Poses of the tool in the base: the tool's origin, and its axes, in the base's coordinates. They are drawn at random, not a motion.
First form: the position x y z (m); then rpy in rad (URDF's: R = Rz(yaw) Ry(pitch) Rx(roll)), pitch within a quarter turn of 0, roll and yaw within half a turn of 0.
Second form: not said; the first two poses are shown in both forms.
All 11 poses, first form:
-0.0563 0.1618 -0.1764 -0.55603 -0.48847 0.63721
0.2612 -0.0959 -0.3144 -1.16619 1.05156 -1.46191
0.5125 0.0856 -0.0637 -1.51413 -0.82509 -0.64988
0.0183 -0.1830 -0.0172 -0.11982 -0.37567 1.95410
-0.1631 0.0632 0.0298 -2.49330 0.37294 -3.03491
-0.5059 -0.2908 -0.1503 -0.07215 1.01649 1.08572
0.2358 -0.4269 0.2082 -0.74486 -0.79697 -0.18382
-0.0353 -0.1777 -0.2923 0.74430 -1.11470 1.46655
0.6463 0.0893 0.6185 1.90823 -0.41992 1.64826
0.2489 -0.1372 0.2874 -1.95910 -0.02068 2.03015
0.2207 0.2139 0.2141 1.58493 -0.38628 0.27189
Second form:
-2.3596 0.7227 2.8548 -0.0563 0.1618 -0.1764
-0.4838 1.3742 -0.2471 0.2612 -0.0959 -0.3144
-2.3967 1.5324 0.9626 0.5125 0.0856 -0.0637
-2.8473 0.3934 -1.5046 0.0183 -0.1830 -0.0172
-0.9959 2.4073 -1.0158 -0.1631 0.0632 0.0298
-0.0446 1.0181 1.1705 -0.5059 -0.2908 -0.1503
-2.5566 1.0312 2.0467 0.2358 -0.4269 0.2082
2.8207 1.2409 -0.8769 -0.0353 -0.1777 -0.2923
2.0127 1.8779 0.2195 0.6463 0.0893 0.6185
-1.5931 1.9590 -2.6907 0.2489 -0.1372 0.2874
1.9571 1.5839 -1.2936 0.2207 0.2139 0.2141

